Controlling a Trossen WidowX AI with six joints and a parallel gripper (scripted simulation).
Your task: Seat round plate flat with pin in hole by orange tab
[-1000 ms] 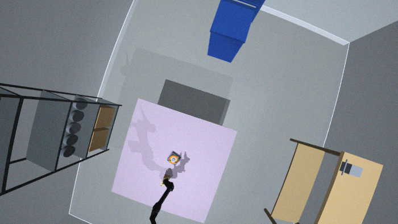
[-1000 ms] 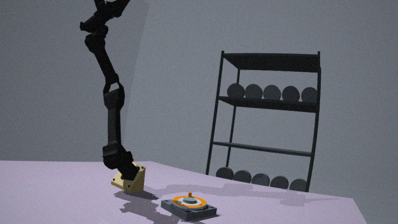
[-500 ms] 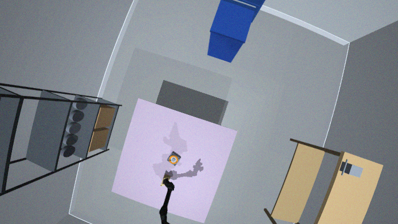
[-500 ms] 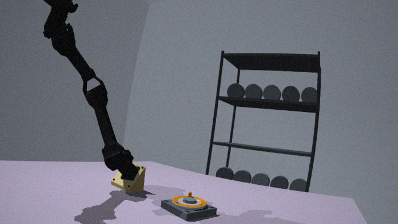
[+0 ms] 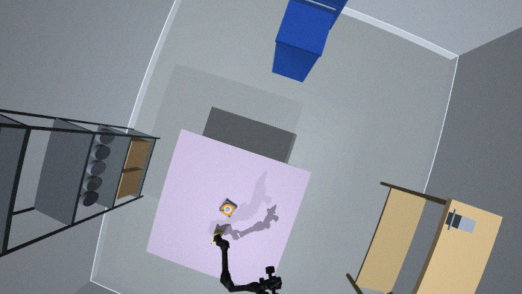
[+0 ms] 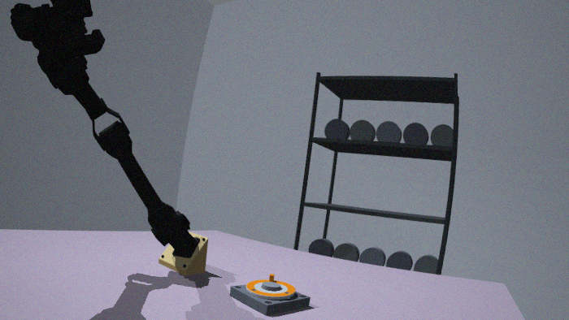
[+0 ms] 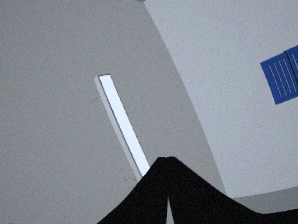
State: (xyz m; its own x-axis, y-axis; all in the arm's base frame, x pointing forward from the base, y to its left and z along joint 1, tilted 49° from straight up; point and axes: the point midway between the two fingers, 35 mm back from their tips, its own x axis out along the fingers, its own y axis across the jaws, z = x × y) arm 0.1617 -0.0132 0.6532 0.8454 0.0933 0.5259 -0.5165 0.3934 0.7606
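My gripper tip is now 50 cm above the square grey base, 47 cm to the right of it and 15 cm short of it.
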